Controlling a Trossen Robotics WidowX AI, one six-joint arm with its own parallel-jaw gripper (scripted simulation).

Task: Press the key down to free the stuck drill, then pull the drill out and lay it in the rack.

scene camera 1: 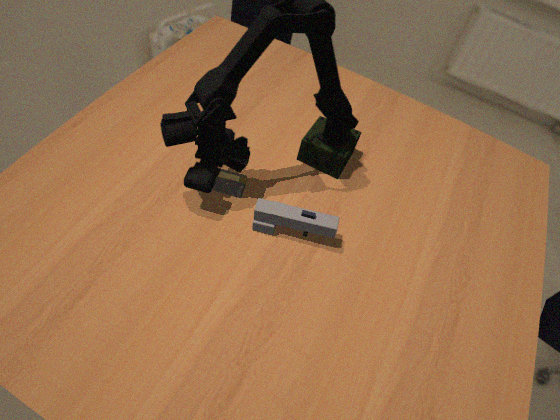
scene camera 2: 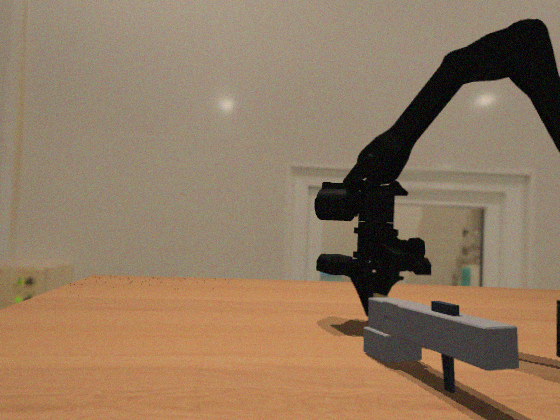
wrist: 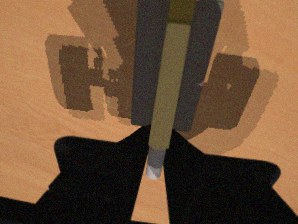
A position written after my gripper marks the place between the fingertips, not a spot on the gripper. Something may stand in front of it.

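Observation:
My gripper (scene camera 2: 372,317), holding a drill. Gripper (scene camera 1: 209,180) as well. Same gripper (wrist: 157,126) too.

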